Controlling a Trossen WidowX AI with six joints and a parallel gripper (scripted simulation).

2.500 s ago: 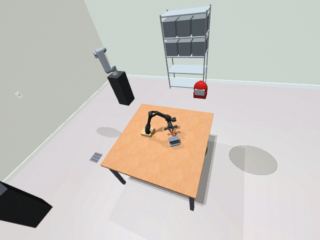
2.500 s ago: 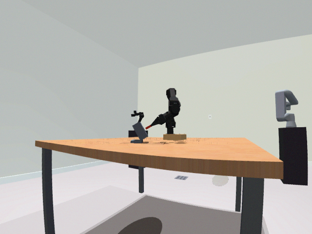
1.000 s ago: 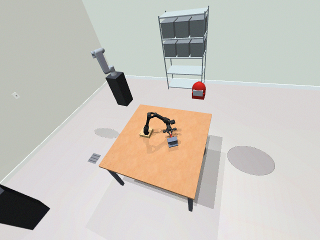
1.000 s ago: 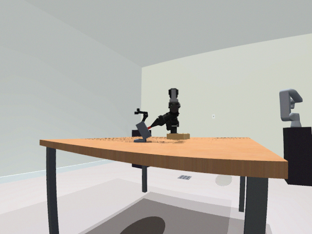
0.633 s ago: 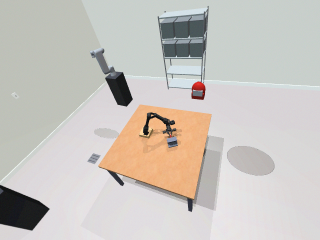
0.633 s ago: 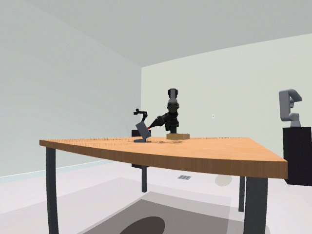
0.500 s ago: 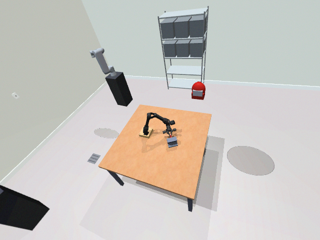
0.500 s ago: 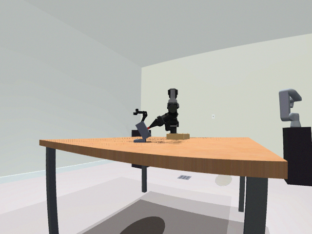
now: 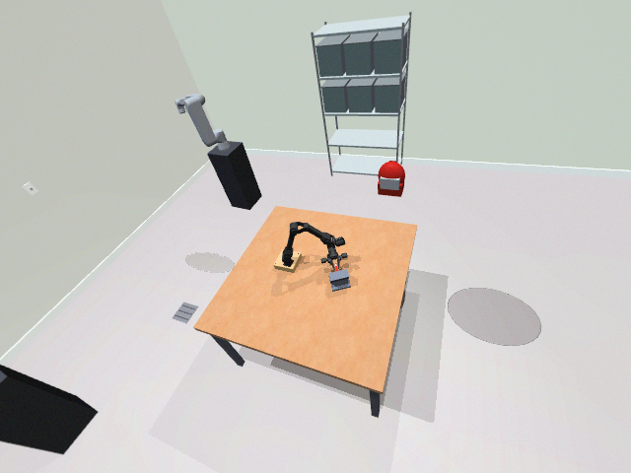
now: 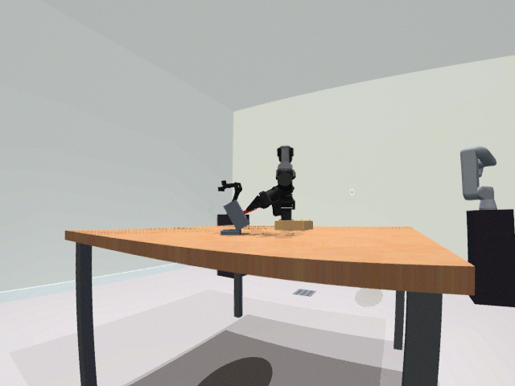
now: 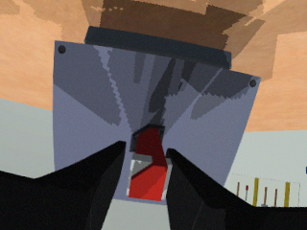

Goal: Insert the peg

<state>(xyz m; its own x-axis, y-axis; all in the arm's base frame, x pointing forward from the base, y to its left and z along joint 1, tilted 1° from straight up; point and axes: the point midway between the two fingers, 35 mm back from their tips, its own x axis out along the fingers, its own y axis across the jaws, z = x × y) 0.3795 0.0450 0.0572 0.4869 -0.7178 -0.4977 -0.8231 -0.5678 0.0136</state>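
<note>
My gripper tip is now 1 cm to the right of the red peg, 1 cm below it and 1 cm past it. Also, from my gripper tip: sloped panel (3 cm to the right, 2 cm below, 2 cm ahead).
</note>
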